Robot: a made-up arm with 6 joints. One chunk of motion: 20 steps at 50 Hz.
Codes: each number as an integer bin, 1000 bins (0 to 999) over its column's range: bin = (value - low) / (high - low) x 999, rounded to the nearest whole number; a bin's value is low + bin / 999 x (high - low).
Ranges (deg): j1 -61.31..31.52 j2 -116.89..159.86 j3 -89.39..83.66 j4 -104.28..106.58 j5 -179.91..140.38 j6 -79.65..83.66
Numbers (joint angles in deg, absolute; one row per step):
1: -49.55 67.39 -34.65 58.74 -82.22 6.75
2: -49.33 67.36 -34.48 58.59 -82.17 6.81
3: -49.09 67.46 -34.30 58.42 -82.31 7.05
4: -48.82 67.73 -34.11 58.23 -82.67 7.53
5: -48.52 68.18 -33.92 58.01 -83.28 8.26
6: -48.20 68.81 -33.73 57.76 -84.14 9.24
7: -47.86 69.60 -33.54 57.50 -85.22 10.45
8: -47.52 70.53 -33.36 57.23 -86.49 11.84
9: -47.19 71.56 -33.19 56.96 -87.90 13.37
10: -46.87 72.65 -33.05 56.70 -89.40 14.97
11: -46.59 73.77 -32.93 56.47 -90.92 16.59
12: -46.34 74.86 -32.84 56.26 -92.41 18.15
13: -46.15 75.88 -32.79 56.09 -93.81 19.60
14: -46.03 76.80 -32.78 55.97 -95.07 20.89
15: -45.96 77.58 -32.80 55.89 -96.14 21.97
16: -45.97 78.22 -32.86 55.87 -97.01 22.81
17: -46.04 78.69 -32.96 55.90 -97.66 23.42
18: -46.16 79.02 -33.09 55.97 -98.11 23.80
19: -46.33 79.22 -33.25 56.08 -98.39 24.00
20: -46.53 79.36 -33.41 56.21 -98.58 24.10
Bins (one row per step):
1: 127 665 316 772 305 529
2: 129 665 317 772 305 529
3: 132 665 318 771 304 530
4: 134 666 319 770 303 533
5: 138 668 320 769 301 538
6: 141 670 321 768 299 544
7: 145 673 322 766 295 551
8: 148 677 323 765 291 560
9: 152 680 324 764 287 569
10: 155 684 325 763 282 579
11: 158 688 326 762 278 589
12: 161 692 326 761 273 598
13: 163 696 327 760 269 607
14: 164 699 327 759 265 615
15: 165 702 327 759 261 622
16: 165 704 326 759 259 627
17: 164 706 326 759 257 630
18: 163 707 325 759 255 633
19: 161 708 324 760 254 634
20: 159 708 323 760 254 635

